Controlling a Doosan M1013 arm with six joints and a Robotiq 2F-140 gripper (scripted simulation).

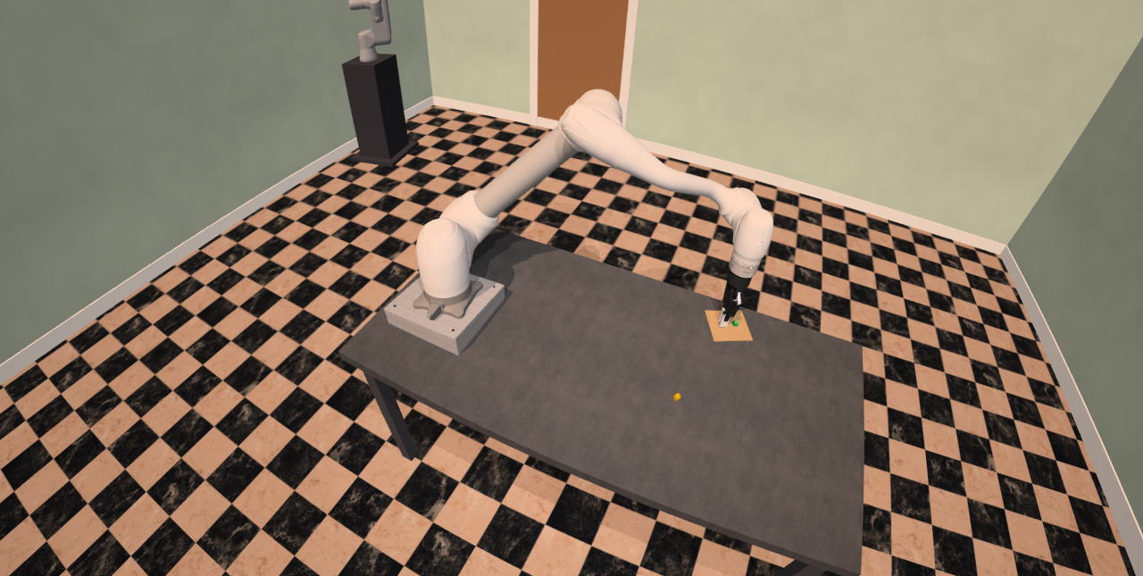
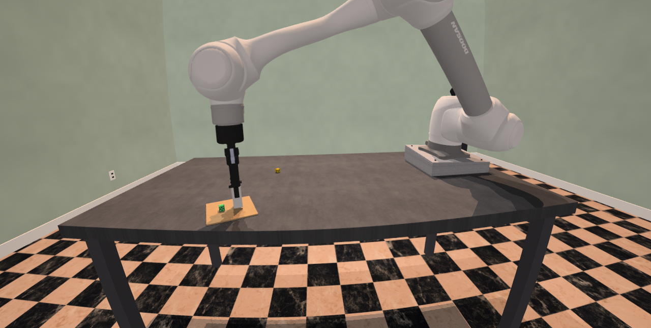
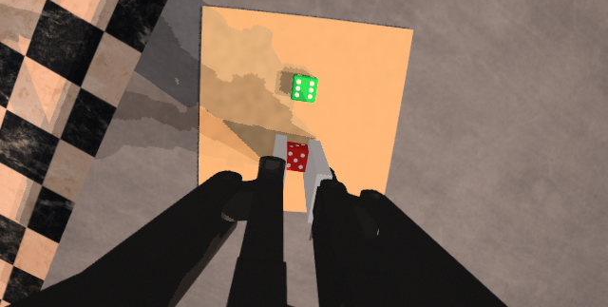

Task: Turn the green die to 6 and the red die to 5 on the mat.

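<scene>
My gripper is now 3 cm above the red die. The rest, counted from my hand: yellow die 34 cm to the right, 13 cm behind, 3 cm below; then orange mat 4 cm below, 2 cm ahead, 1 cm to the left; then green die 5 cm ahead, 3 cm below, 1 cm to the left.
</scene>
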